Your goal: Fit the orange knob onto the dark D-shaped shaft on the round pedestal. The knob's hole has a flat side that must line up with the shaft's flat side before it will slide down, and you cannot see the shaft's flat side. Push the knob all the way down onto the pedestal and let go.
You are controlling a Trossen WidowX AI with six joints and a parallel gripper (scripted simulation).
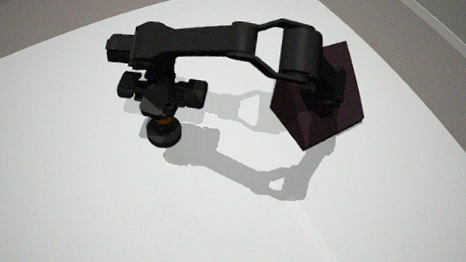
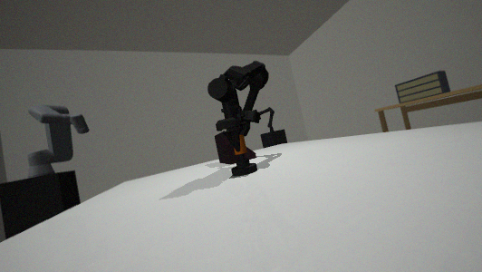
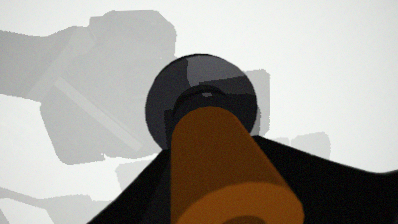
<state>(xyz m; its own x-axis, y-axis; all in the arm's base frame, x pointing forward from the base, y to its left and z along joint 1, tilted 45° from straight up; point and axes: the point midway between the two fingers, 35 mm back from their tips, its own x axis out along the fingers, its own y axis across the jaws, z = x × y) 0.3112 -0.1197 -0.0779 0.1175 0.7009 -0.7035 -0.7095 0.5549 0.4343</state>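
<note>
My gripper tip is 20 mm below the orange knob. The rest, counted from my gripper tip: dark pedestal 40 mm below.
</note>
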